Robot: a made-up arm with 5 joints.
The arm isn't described. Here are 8 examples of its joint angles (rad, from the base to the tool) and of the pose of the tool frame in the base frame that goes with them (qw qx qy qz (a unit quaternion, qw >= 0); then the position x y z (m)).
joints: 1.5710 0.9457 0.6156 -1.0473 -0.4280
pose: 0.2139 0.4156 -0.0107 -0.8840 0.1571 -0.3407 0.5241
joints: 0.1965 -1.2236 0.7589 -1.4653 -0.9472
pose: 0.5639 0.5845 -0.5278 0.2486 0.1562 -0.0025 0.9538
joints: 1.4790 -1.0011 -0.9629 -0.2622 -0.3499
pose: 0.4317 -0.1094 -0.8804 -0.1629 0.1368 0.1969 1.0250
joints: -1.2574 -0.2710 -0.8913 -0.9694 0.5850
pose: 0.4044 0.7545 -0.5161 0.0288 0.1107 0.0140 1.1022
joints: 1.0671 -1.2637 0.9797 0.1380 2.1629
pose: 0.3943 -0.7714 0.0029 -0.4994 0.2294 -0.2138 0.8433
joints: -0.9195 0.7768 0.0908 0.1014 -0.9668
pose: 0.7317 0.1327 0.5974 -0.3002 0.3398 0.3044 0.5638
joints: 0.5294 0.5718 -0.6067 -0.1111 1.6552
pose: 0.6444 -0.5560 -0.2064 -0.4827 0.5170 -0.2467 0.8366
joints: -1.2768 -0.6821 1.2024 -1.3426 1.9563
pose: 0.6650 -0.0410 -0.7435 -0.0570 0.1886 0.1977 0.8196
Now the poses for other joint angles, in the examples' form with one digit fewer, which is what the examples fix.
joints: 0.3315 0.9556 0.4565 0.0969 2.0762
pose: 0.745 -0.568 0.297 0.185 0.358 -0.104 0.456
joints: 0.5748 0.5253 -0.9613 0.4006 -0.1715
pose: 0.726 0.302 -0.074 -0.614 0.495 -0.228 0.911
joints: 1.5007 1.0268 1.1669 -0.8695 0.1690
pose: 0.268 0.274 0.469 -0.796 0.164 -0.156 0.469
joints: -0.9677 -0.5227 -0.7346 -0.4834 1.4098
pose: 0.532 0.339 -0.722 -0.285 0.130 0.002 1.115
